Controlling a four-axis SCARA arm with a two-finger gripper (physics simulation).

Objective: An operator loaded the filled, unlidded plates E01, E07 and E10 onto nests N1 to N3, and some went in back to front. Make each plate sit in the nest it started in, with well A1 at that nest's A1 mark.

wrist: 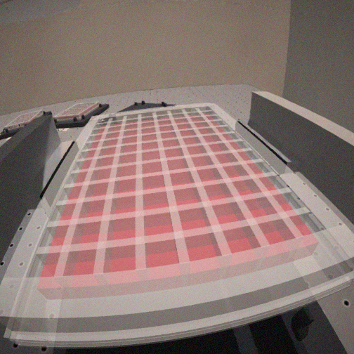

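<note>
A clear plate (170, 180) with red-filled wells and no lid fills the middle of the wrist view. My gripper (155, 118) is shut on it, with one grey finger along each long side. The plate looks level and its near edge hangs over a dark nest part at the bottom right. Its label and A1 mark cannot be read. Two other red-filled plates (77, 112) (24, 121) sit on dark nests at the left back. Which nest is which cannot be told.
A dark nest (145, 106) shows behind the held plate's far edge. A dark nest part with a knob (301, 322) lies below the near right. The perforated table (227, 97) reaches back to a beige wall (165, 45).
</note>
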